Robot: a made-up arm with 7 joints. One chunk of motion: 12 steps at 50 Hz.
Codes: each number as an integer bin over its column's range. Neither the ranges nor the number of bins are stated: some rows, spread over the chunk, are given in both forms.
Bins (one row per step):
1: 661 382 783 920 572 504
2: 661 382 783 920 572 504
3: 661 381 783 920 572 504
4: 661 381 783 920 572 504
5: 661 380 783 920 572 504
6: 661 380 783 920 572 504
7: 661 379 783 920 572 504
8: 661 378 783 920 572 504
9: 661 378 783 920 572 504
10: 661 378 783 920 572 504
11: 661 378 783 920 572 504
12: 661 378 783 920 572 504
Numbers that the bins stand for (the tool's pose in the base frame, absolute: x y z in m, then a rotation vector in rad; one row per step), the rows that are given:
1: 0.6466 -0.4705 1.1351 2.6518 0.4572 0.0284
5: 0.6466 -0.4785 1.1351 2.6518 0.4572 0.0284
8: 0.6466 -0.4865 1.1351 2.6518 0.4572 0.0284
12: 0.6466 -0.4865 1.1351 2.6518 0.4572 0.0284
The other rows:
2: 0.6466 -0.4705 1.1351 2.6518 0.4572 0.0284
3: 0.6466 -0.4745 1.1351 2.6518 0.4572 0.0284
4: 0.6466 -0.4745 1.1351 2.6518 0.4572 0.0284
6: 0.6466 -0.4785 1.1351 2.6518 0.4572 0.0284
7: 0.6466 -0.4825 1.1351 2.6518 0.4572 0.0284
9: 0.6466 -0.4865 1.1351 2.6518 0.4572 0.0284
10: 0.6466 -0.4865 1.1351 2.6518 0.4572 0.0284
11: 0.6466 -0.4865 1.1351 2.6518 0.4572 0.0284

